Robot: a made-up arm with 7 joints. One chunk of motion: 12 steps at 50 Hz.
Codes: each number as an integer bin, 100 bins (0 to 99) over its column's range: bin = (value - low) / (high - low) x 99, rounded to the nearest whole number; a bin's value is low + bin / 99 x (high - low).
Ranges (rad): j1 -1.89..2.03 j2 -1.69..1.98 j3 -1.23..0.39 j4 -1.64..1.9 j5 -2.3..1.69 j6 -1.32..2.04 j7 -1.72..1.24
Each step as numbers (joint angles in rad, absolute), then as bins.
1 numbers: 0.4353 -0.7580 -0.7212 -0.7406 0.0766 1.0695 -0.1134
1 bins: 59 25 31 25 59 70 54
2 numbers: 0.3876 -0.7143 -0.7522 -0.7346 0.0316 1.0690 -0.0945
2 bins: 58 26 29 25 58 70 54
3 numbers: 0.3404 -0.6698 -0.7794 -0.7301 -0.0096 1.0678 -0.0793
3 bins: 56 28 28 25 57 70 55
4 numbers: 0.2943 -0.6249 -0.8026 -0.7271 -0.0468 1.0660 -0.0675
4 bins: 55 29 26 26 56 70 55
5 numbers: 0.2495 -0.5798 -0.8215 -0.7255 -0.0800 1.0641 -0.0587
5 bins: 54 30 25 26 55 70 56
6 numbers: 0.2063 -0.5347 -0.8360 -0.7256 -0.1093 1.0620 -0.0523
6 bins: 53 31 24 26 54 70 56
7 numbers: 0.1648 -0.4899 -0.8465 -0.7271 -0.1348 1.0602 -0.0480
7 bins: 52 32 23 26 54 70 56
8 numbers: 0.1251 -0.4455 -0.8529 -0.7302 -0.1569 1.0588 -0.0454
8 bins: 51 34 23 25 53 70 56
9 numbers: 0.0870 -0.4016 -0.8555 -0.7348 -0.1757 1.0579 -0.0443
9 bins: 50 35 23 25 53 70 56
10 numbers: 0.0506 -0.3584 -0.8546 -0.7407 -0.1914 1.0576 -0.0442
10 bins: 49 36 23 25 52 70 56
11 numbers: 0.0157 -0.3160 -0.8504 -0.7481 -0.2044 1.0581 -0.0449
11 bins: 48 37 23 25 52 70 56
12 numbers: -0.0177 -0.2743 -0.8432 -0.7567 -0.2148 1.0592 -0.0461
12 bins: 47 38 24 25 52 70 56
